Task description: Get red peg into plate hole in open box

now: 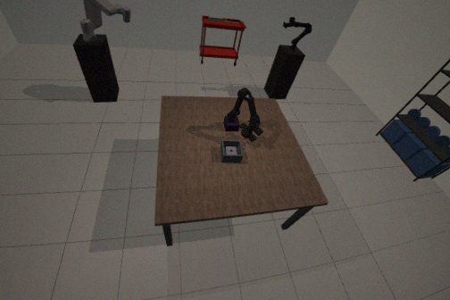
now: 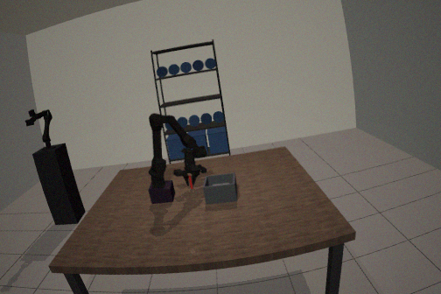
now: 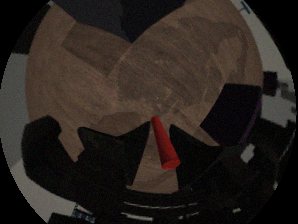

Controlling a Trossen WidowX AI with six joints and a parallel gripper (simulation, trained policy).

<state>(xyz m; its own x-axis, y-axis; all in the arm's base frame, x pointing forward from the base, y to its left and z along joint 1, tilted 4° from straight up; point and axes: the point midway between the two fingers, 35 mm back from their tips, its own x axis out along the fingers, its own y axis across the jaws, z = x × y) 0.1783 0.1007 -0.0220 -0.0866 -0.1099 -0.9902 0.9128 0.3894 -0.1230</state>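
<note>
My gripper tip is now 16 cm short of the pale plate, 18 cm to the left of it and 2 cm below it. Also, from my gripper tip: red peg (2 cm above); grey box (16 cm ahead, 18 cm to the right).
</note>
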